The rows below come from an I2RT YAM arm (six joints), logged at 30 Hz.
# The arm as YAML. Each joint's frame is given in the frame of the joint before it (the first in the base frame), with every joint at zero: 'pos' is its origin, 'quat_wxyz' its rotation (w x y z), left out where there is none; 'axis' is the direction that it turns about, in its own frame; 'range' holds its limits. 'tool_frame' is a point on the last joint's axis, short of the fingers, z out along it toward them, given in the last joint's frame.
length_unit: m
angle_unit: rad
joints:
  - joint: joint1
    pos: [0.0, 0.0, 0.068]
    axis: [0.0, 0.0, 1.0]
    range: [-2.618, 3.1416]
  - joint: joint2
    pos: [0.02, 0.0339, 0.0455]
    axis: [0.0, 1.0, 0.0]
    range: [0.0, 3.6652]
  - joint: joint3
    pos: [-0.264, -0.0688, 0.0]
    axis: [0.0, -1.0, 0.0]
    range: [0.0, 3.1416]
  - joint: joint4
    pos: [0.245, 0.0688, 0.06]
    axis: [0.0, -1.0, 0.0]
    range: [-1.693, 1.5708]
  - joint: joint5
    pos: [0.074, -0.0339, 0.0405]
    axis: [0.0, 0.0, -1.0]
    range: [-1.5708, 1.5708]
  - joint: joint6
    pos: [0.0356, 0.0, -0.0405]
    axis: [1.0, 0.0, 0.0]
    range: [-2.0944, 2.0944]
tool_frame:
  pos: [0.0, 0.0, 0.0]
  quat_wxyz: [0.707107, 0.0, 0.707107, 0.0]
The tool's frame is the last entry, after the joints.
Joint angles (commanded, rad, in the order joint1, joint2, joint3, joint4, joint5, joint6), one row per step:
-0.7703 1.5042 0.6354 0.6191 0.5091 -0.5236
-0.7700 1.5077 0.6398 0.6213 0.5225 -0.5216
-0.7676 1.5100 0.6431 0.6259 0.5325 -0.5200
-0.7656 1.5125 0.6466 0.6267 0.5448 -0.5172
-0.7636 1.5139 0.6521 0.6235 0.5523 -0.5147
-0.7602 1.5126 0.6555 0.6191 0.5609 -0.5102
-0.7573 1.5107 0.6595 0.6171 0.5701 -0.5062
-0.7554 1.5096 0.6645 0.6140 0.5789 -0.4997
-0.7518 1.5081 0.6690 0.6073 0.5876 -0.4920
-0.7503 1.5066 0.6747 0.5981 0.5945 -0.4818
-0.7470 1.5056 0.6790 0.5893 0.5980 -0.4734
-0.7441 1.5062 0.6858 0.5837 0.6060 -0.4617
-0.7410 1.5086 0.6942 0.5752 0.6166 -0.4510
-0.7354 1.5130 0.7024 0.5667 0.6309 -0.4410
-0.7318 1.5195 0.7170 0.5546 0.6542 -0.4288
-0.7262 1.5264 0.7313 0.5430 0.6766 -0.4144
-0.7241 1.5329 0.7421 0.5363 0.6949 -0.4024
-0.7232 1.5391 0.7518 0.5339 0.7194 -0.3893
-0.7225 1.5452 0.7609 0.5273 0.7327 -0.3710
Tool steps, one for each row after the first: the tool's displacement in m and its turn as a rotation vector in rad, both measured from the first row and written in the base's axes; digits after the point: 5 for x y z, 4 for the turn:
0.00043 -0.00087 0.00062 -0.0040 -0.0018 -0.0131
0.00128 -0.00109 0.00147 -0.0092 -0.0057 -0.0208
0.00194 -0.00137 0.00195 -0.0119 -0.0076 -0.0313
0.00286 -0.00171 0.00294 -0.0132 -0.0094 -0.0371
0.00359 -0.00131 0.00395 -0.0138 -0.0124 -0.0430
0.00427 -0.00109 0.00557 -0.0171 -0.0176 -0.0498
0.00488 -0.00121 0.00716 -0.0190 -0.0246 -0.0578
0.00573 -0.00082 0.00835 -0.0183 -0.0300 -0.0642
0.00626 -0.00095 0.00966 -0.0158 -0.0371 -0.0714
0.00718 -0.00053 0.01042 -0.0121 -0.0419 -0.0733
0.00832 -0.00067 0.01183 -0.0113 -0.0522 -0.0805
0.00970 -0.00103 0.01294 -0.0093 -0.0589 -0.0898
0.01164 -0.00096 0.01342 -0.0069 -0.0626 -0.1002
0.01367 -0.00214 0.01496 -0.0067 -0.0675 -0.1216
0.01620 -0.00284 0.01634 -0.0060 -0.0745 -0.1405
0.01771 -0.00395 0.01720 -0.0063 -0.0812 -0.1585
0.01867 -0.00529 0.01826 -0.0104 -0.0910 -0.1837
0.01980 -0.00646 0.01868 -0.0081 -0.1037 -0.1994

